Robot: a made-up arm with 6 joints.
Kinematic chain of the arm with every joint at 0, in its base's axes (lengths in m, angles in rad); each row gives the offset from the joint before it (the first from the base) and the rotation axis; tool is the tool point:
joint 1: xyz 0 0 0.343 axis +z
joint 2: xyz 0.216 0 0 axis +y
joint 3: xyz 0 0 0.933 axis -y
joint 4: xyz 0 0 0.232 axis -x
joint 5: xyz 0.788 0 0 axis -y
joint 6: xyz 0.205 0 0 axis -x
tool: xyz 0 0 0
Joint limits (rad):
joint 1: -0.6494..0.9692
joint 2: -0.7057..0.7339
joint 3: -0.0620..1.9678
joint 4: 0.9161..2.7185
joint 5: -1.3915..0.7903
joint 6: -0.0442..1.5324
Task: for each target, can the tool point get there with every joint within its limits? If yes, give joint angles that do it. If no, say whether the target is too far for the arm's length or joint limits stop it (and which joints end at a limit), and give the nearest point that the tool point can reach.
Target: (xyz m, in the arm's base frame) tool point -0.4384 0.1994 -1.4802
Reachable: no: joint limits stop it (at a limit: joint 1, joint 2, joint 3, joint 4, joint 5) | nearest point 0.8359 1.3233 0.4391 | short by 2.563 m
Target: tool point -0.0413 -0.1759 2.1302
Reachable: yes | joints 0.6574 -0.5301 0.6031 2.1798 -0.7450 1.1801
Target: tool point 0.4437 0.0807 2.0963
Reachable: yes | joints 0.5688 -0.2108 0.5960 1.9265 -1.0969 0.6843
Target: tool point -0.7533 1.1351 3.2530
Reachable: no: too far | nearest point -0.5026 0.4598 2.0754 | short by 1.380 m
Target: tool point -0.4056 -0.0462 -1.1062
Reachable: no: joint limits stop it (at a limit: joint 2, joint 3, joint 4, joint 5) | nearest point -1.3068 -0.1489 1.0540 | short by 2.343 m
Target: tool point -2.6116 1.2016 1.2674
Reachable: no: too far | nearest point -1.2708 0.5847 1.2198 | short by 1.477 m
